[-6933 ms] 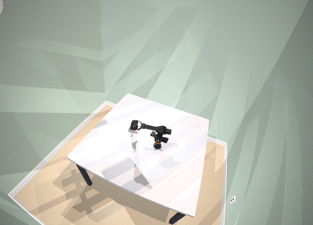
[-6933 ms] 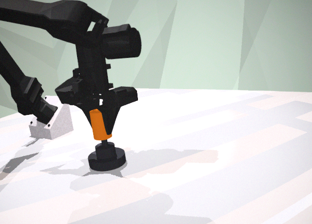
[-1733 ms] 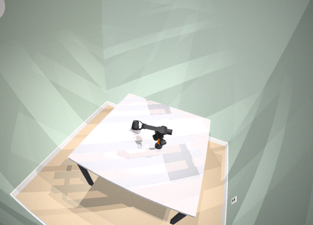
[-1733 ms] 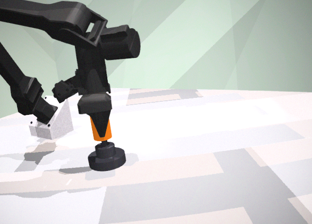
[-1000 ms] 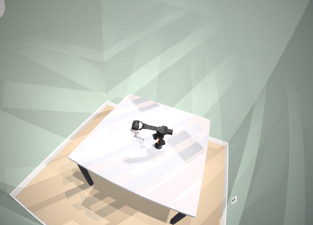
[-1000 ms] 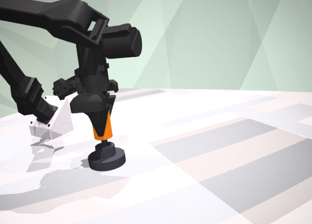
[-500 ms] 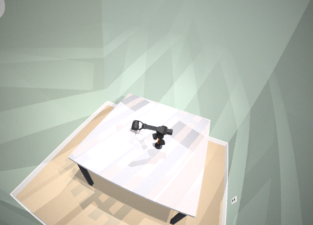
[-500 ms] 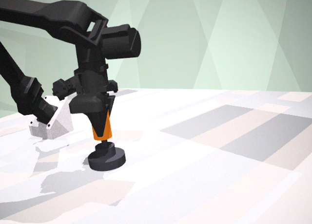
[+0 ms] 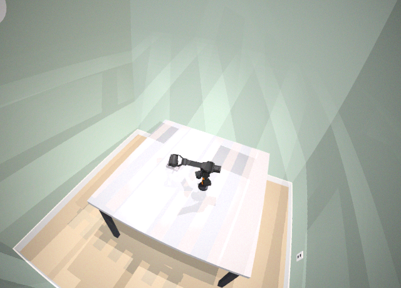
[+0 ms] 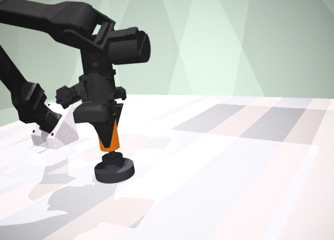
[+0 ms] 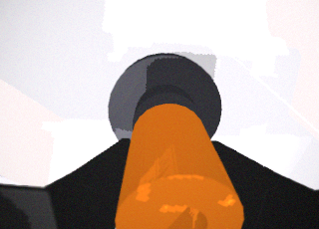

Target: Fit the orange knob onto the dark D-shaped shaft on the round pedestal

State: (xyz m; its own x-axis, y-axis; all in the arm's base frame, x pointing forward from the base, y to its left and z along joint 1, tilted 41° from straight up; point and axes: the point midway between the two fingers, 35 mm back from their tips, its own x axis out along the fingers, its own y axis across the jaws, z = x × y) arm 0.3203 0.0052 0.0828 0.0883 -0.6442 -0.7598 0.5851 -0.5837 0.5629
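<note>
My gripper tip is 2 cm below the orange knob. The rest, counted from my gripper tip: dark round pedestal: 4 cm below.
</note>
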